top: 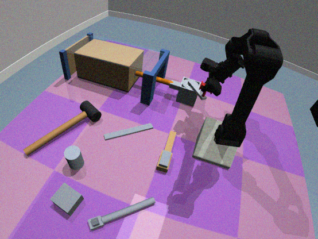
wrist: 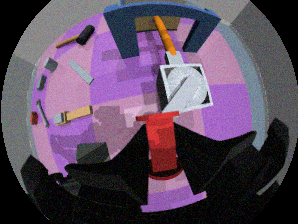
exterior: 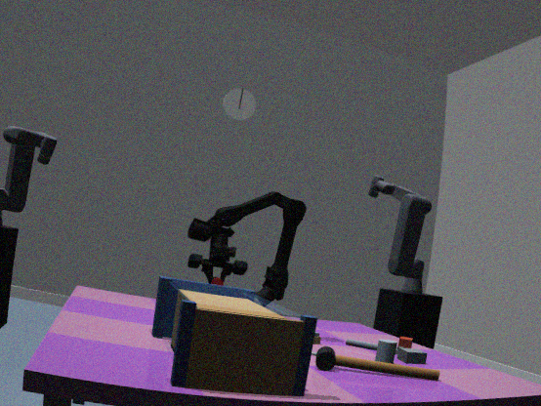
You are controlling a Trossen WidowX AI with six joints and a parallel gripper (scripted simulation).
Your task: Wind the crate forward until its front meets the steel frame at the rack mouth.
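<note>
Right now my gripper tip is 30 mm to the left of the grey crank handle, 30 mm above it and 10 mm short of it. The rest, counted from my gripper tip: grey winch 100 mm below, 80 mm to the right, 40 mm ahead; blue frame 210 mm ahead, 70 mm to the right, 30 mm below; red knob 10 mm behind.
</note>
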